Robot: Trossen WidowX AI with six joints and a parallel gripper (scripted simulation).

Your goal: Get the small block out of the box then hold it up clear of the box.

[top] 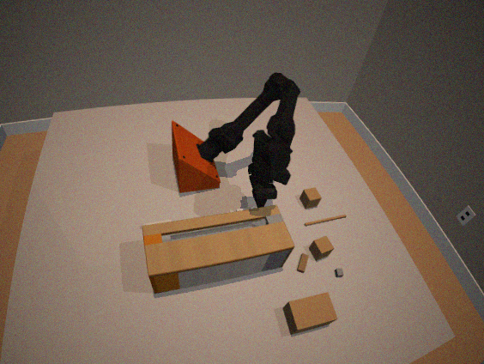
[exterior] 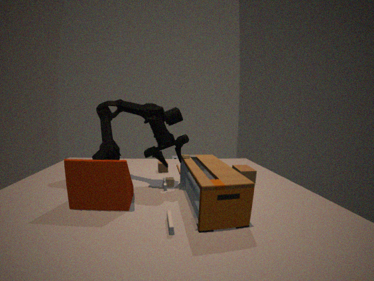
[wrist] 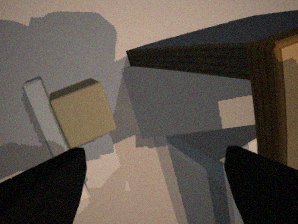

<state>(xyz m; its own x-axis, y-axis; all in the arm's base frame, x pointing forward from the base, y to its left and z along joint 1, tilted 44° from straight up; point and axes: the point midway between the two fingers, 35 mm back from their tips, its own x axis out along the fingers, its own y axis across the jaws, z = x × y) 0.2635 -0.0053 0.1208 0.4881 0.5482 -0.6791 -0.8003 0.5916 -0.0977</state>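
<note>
The tan cube is 80 mm below my gripper tip, 20 mm behind it and 10 mm to the left of it. Round my gripper tip: thin stick 250 mm to the left, 90 mm below, 80 mm ahead; grey cube 270 mm ahead, 180 mm to the left, 90 mm below; tan block 340 mm ahead, 60 mm below, 10 mm to the left.
</note>
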